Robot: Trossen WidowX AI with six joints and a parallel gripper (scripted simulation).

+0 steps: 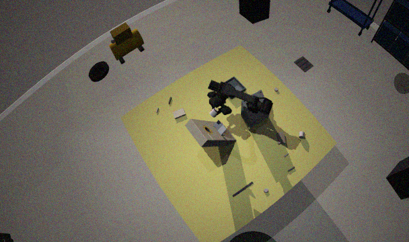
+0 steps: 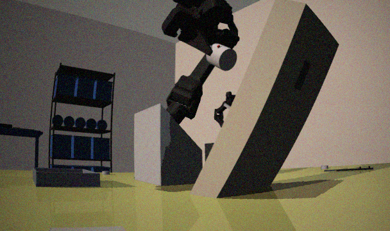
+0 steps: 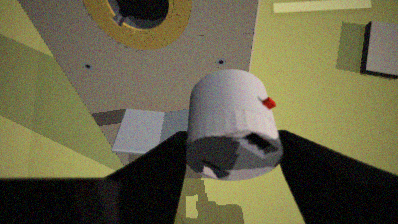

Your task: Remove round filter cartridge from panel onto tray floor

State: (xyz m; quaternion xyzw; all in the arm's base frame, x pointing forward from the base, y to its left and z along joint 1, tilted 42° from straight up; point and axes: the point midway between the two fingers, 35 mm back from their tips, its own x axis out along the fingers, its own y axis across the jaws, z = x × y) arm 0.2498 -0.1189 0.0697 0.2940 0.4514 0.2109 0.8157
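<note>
The tray lies 300 mm behind my gripper tip, 250 mm to the right of it and 250 mm below it. From my gripper tip the other things lie so: round filter cartridge right at my gripper tip; service panel 110 mm below, 70 mm to the left, 60 mm ahead.
</note>
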